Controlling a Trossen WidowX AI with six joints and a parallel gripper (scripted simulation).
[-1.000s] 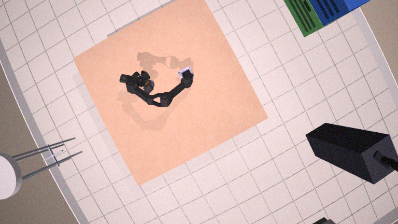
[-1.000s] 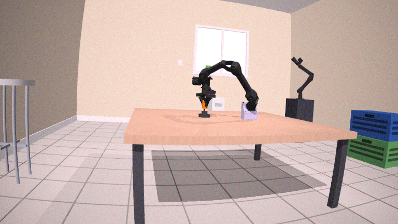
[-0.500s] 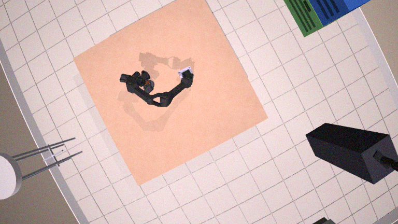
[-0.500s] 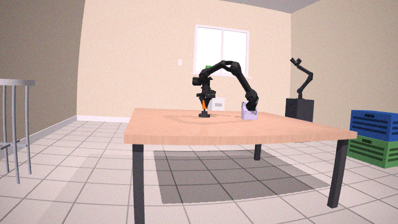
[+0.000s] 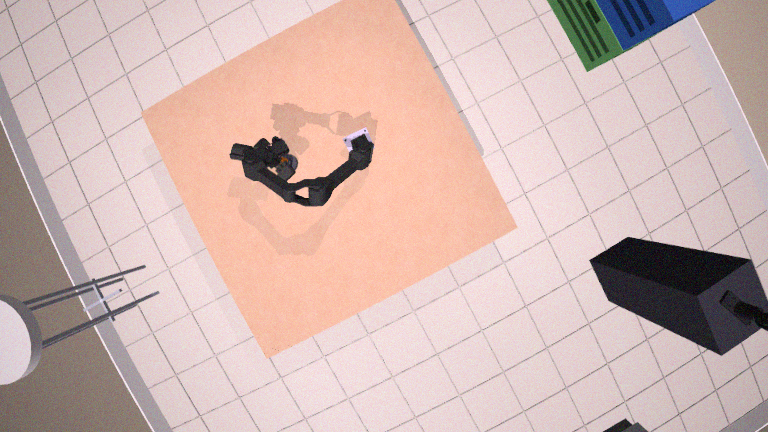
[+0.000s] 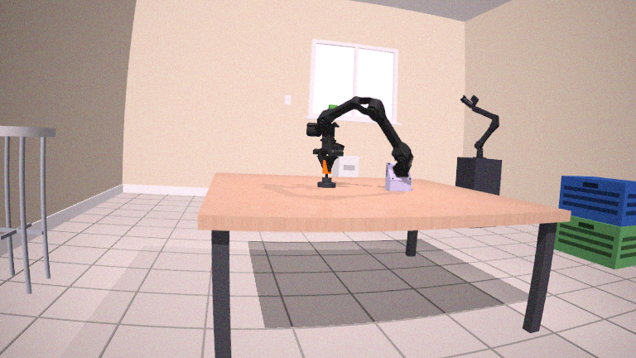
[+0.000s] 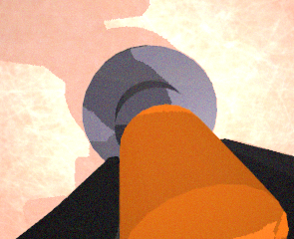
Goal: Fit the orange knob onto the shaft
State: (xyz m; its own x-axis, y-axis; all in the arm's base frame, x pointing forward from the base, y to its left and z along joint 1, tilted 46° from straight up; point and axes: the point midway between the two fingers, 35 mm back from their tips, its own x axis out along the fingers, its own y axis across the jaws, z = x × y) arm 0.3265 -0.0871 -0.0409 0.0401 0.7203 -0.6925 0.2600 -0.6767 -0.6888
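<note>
My gripper tip is 20 mm below the orange knob. Round my gripper tip: round pedestal 40 mm below.
</note>
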